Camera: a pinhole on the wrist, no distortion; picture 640 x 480 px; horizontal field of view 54.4 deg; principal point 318.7 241.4 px. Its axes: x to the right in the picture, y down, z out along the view. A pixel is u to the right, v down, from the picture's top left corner.
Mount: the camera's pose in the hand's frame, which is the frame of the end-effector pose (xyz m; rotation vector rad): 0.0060 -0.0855 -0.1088 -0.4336 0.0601 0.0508
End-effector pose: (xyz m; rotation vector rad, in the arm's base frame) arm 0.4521 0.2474 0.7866 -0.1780 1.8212 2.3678
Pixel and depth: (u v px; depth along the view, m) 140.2 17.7 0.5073
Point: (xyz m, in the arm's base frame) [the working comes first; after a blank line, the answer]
In the camera's frame: -0.1454 -0.1823 0.5073

0.5605 0.6757 0.8775
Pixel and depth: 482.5 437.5 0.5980
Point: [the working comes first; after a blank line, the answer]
In the camera's frame: 0.1573 0.1883 0.5980

0.2098 0.5009 1.1668
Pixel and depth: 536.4 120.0 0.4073
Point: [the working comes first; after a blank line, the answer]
In the camera's frame: 0.1424 -0.0794 0.4073

0.2785 0.5244 0.8459
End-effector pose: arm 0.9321 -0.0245 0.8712 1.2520 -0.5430 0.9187
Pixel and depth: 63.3 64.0 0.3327
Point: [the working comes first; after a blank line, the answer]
In the camera's frame: -0.1365 -0.0948 0.3327

0.9334 -0.2884 0.8287
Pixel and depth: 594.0 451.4 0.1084
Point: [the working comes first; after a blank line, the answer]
In the camera's frame: 0.0479 0.0366 0.1084

0.9635 0.0195 0.9053
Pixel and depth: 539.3 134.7 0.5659
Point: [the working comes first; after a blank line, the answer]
In the camera's frame: 0.2005 -0.0970 0.5659

1.0580 -0.3648 1.2115
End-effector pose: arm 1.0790 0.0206 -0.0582 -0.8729 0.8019 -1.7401
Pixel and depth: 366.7 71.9 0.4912
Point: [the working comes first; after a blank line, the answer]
In the camera's frame: 0.0379 -0.1337 0.4912

1.3900 -0.0975 0.1578
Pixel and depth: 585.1 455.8 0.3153
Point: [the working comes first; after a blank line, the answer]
In the camera's frame: 0.1349 0.1086 0.3153

1.2162 -0.1788 -0.0916
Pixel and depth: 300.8 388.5 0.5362
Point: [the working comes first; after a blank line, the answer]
In the camera's frame: -0.0154 0.1267 0.5362

1.4719 -0.0996 -0.0990
